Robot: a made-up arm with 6 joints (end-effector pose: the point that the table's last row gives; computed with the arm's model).
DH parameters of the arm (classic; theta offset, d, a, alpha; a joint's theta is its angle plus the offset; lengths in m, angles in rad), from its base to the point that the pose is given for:
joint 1: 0 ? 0.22 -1.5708
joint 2: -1.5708 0 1.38 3.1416
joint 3: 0 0 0.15 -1.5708
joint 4: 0 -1.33 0 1.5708
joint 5: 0 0 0 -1.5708
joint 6: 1.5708 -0.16 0 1.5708
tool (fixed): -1.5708 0 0 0
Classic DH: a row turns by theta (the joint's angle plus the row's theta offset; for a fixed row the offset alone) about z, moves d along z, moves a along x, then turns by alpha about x.
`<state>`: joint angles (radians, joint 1 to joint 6).
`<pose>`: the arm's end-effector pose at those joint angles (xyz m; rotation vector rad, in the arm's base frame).
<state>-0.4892 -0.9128 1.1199 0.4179 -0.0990 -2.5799</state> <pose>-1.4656 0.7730 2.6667 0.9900 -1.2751 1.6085</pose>
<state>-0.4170 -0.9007 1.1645 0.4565 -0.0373 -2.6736</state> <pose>-1.5516 0.6845 2.6499 0.9833 -1.2068 1.7743</pose>
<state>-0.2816 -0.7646 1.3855 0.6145 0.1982 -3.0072</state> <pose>-1.6245 0.4889 2.6940 0.8155 -0.9387 2.1753</pose>
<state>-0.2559 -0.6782 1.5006 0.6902 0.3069 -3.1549</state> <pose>-1.5850 0.4465 2.7345 0.7074 -0.8003 2.2707</pose>
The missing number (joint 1, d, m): 0.55
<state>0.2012 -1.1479 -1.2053 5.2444 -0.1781 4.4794</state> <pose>0.4403 0.1147 1.1664 2.7843 0.5313 -0.1334</pose>
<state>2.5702 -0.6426 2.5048 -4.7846 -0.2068 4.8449</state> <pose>1.7780 -1.1042 1.4985 3.0290 -0.5596 -0.0031</pose>
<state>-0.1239 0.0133 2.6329 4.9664 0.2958 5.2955</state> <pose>-1.1248 0.0946 2.5292 0.7138 -1.3705 2.6961</pose>
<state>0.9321 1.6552 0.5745 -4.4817 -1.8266 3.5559</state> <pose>1.5313 1.8095 -0.6168 -0.0042 -0.3497 -0.5371</pose>
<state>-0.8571 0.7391 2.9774 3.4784 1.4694 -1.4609</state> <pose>0.1674 -0.2737 2.6273 -1.6075 0.3861 -1.5390</pose>
